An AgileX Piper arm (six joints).
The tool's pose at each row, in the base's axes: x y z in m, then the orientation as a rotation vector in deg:
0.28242 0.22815 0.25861 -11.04 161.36 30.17
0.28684 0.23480 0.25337 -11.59 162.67 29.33
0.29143 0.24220 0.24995 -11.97 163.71 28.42
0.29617 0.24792 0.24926 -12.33 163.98 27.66
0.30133 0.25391 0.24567 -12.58 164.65 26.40
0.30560 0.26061 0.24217 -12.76 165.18 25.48
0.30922 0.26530 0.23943 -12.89 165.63 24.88
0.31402 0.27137 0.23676 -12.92 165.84 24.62
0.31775 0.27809 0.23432 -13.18 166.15 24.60
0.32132 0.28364 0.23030 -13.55 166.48 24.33
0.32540 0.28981 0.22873 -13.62 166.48 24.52
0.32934 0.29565 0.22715 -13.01 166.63 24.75
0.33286 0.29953 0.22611 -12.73 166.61 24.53
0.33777 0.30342 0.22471 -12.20 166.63 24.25
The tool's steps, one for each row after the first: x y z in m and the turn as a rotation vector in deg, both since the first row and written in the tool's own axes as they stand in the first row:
-0.00326 0.00361 0.00822 0.60 1.27 -0.19
-0.00726 0.00849 0.01513 1.24 2.25 -0.33
-0.01205 0.01271 0.01900 1.74 2.50 -0.60
-0.01643 0.01612 0.02567 2.60 3.07 -0.77
-0.02004 0.02039 0.03231 3.22 3.53 -0.88
-0.02309 0.02316 0.03737 3.64 3.94 -0.93
-0.02740 0.02703 0.04316 3.82 4.12 -0.94
-0.03081 0.03176 0.04873 3.82 4.47 -1.04
-0.03351 0.03491 0.05524 3.98 4.84 -1.24
-0.03745 0.03937 0.05991 3.84 4.87 -1.26
-0.04123 0.04354 0.06443 3.75 4.92 -0.81
-0.04461 0.04615 0.06764 3.93 4.83 -0.66
-0.04921 0.04841 0.07151 4.17 4.72 -0.35

